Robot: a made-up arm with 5 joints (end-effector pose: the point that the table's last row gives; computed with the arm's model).
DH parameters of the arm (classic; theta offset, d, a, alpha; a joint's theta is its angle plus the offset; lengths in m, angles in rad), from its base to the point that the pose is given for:
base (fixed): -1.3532 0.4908 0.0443 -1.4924
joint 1: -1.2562 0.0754 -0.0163 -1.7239
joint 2: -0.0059 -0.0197 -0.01 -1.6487
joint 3: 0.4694 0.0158 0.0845 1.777
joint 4: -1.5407 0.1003 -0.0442 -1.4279
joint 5: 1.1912 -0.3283 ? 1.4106
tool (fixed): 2.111 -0.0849 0 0
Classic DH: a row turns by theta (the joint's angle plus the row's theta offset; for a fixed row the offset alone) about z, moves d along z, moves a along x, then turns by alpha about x.
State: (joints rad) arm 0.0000 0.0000 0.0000 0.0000 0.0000
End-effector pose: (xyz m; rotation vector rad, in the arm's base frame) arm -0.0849 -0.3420 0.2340 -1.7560 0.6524 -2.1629
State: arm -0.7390 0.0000 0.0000 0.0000 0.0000
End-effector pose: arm -0.0836 -0.4374 0.4796 1.6418 0.1378 2.4679
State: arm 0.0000 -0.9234 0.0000 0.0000 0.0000
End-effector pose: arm -0.1124 -0.4108 0.4324 -2.6263 0.4375 -1.1794
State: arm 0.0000 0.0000 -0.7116 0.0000 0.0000
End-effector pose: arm -0.0849 -0.0997 0.0699 -1.3542 1.2279 -1.6195
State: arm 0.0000 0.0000 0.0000 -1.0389 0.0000
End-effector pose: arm -0.3008 -0.3335 0.6024 2.6148 -0.6792 1.1530
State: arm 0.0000 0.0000 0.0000 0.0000 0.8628
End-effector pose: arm 0.1482 -0.3525 0.2341 -1.6056 -0.1217 -1.5438
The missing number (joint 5, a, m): -0.2662
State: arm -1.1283 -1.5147 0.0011 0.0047 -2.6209
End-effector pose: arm -0.2071 0.0330 0.3619 -0.5511 0.2397 0.8311
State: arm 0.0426 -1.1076 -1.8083 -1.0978 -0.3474
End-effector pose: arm -0.3151 -0.3079 0.6731 -2.1143 1.4362 1.1132
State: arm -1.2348 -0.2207 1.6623 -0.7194 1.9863
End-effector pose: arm 0.0202 0.0614 0.8007 1.9606 0.0995 -0.1927
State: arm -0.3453 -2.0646 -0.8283 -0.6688 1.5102
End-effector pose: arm -0.2339 -0.1481 0.6960 -1.4850 1.6586 0.8835
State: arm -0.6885 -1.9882 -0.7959 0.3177 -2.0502
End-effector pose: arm -0.0810 0.2764 0.5012 0.3417 -0.2866 0.2201
